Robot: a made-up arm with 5 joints.
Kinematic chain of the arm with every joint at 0, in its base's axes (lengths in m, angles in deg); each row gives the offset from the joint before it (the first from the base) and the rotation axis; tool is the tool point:
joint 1: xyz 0 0 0.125 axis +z
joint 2: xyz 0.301 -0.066 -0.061 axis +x
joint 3: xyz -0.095 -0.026 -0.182 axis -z
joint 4: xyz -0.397 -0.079 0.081 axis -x
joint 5: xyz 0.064 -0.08 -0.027 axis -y
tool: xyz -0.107 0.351 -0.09
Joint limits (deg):
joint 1: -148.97..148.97
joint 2: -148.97..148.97
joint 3: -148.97..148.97
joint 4: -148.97..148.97
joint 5: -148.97..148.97
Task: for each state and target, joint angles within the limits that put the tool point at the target. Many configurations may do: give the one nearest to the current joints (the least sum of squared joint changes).
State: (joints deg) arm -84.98 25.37 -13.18 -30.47 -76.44
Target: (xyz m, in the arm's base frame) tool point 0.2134 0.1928 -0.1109
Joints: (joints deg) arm -89.84 -1.86 16.67 13.12 -49.82
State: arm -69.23 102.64 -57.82 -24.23 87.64
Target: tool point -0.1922 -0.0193 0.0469
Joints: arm -56.98 84.78 -30.45 -69.69 84.22
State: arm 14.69 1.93 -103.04 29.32 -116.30
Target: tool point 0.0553 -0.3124 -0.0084
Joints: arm 27.47 2.12 -70.17 14.64 -142.59
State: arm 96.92 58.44 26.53 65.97 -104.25
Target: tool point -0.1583 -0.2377 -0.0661
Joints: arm 108.35 44.30 1.25 63.18 -108.32
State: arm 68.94 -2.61 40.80 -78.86 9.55
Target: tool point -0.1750 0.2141 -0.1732
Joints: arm 55.16 -39.77 47.02 -53.58 18.71
